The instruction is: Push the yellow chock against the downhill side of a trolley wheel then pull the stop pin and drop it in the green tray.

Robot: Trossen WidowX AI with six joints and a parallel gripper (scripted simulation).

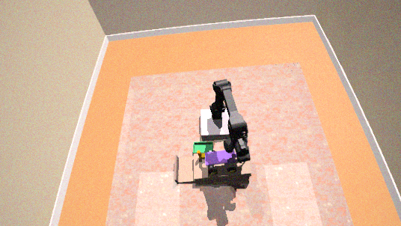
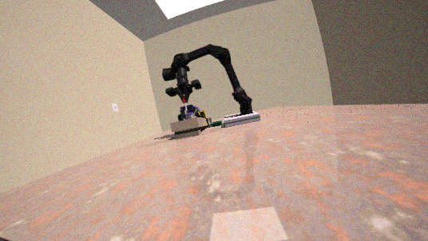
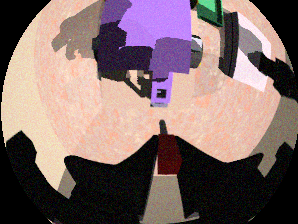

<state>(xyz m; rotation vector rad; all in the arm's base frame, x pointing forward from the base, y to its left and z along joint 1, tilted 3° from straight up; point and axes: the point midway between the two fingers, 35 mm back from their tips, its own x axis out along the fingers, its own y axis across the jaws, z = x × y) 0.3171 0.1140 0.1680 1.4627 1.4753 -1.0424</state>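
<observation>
The green tray is 110 mm behind my gripper tip, 230 mm to the right of it and 180 mm below it. Also, from my gripper tip: purple trolley: 20 mm ahead, 130 mm to the right, 60 mm below; then ramp: 20 mm ahead, 130 mm to the right, 130 mm below; then red-headed stop pin: right at my gripper tip.
</observation>
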